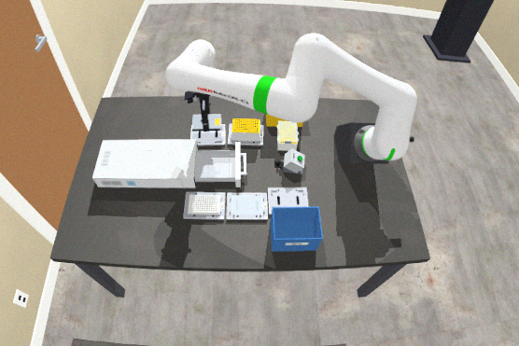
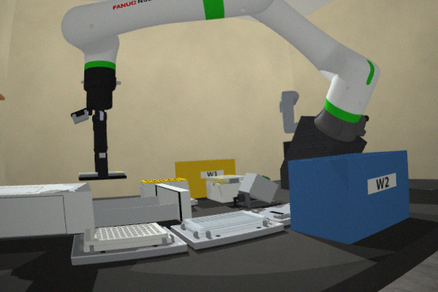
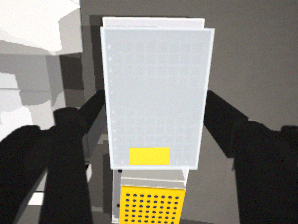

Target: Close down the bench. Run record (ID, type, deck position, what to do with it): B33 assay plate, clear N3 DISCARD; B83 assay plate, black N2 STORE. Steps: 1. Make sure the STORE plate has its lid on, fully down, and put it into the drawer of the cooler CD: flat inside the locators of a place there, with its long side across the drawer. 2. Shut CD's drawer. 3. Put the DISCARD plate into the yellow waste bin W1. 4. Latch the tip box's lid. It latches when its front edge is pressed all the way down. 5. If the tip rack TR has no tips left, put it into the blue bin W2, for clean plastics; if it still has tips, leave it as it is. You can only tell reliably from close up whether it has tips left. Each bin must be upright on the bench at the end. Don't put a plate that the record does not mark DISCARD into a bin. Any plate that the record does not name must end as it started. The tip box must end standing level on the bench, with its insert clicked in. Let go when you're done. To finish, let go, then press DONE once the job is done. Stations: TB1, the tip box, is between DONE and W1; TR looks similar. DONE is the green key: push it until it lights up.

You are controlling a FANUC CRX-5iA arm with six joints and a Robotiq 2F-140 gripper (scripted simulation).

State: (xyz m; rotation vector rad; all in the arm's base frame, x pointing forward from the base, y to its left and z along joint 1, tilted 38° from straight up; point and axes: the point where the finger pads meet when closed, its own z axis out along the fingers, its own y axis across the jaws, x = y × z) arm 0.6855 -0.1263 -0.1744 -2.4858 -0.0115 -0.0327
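My gripper is now 19 cm to the right of the cooler drawer, 8 cm above it and 2 cm past it. Also, from my hand: white deck nest: 11 cm below; then translucent plate lid: 2 cm below; then black assay plate: 2 cm below.
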